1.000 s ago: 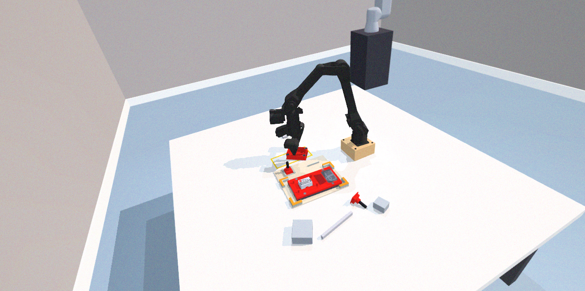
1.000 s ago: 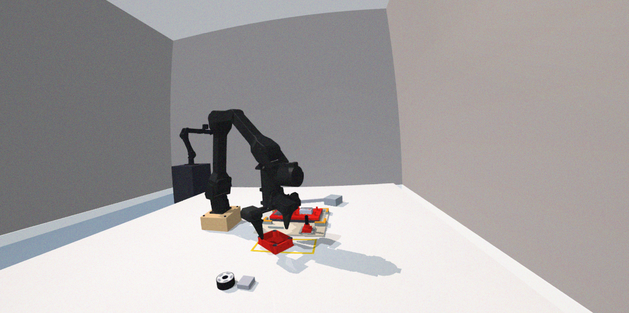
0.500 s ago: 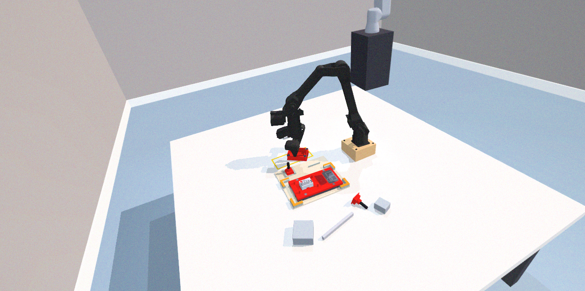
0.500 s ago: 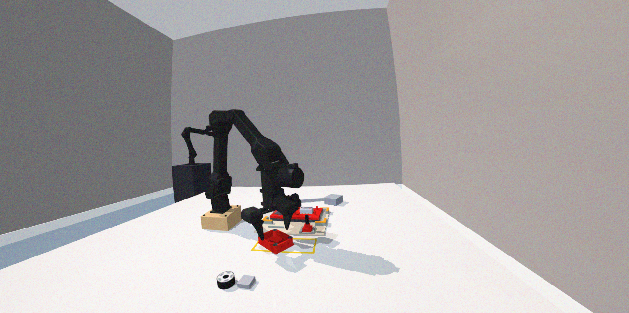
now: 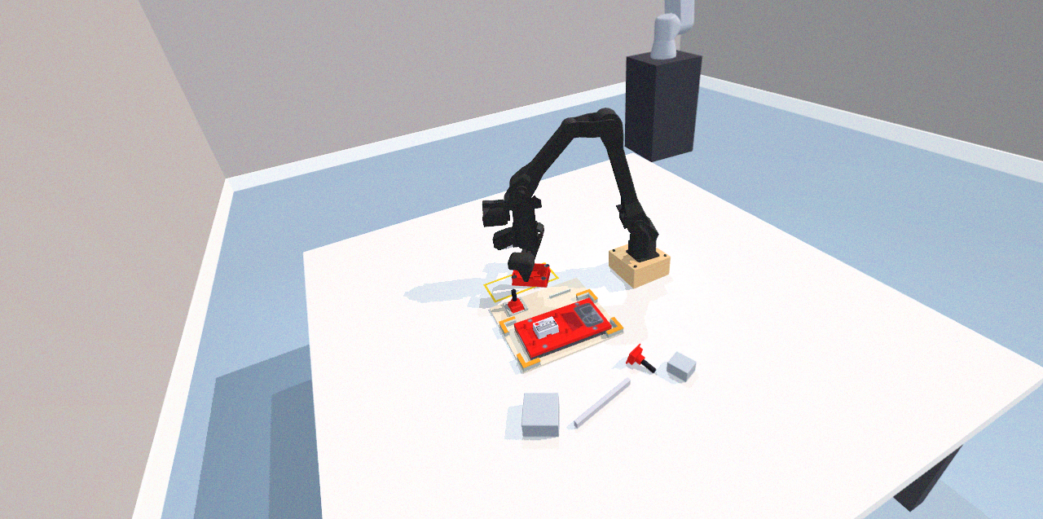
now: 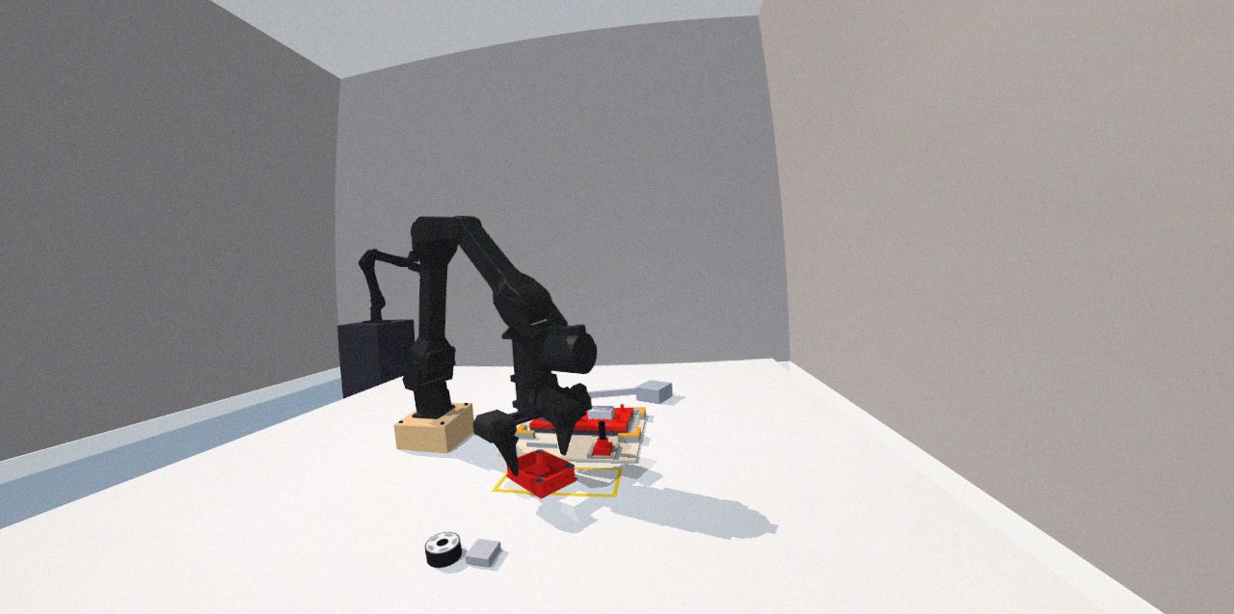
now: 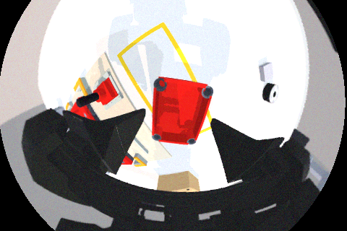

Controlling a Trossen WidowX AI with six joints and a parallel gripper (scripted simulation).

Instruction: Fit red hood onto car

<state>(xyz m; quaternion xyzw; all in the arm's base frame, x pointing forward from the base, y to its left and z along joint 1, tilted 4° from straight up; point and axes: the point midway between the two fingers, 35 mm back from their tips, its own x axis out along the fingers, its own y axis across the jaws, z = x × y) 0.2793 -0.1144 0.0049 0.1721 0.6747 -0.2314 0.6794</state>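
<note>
Now: gripper tip 2 cm above the red hood. From my gripper tip the other things lie so: grey engine block: 23 cm to the left, 5 cm ahead; then black wheel: 19 cm to the right, 5 cm behind, 2 cm below; then grey rod: 44 cm to the left, 2 cm below, 2 cm ahead.
</note>
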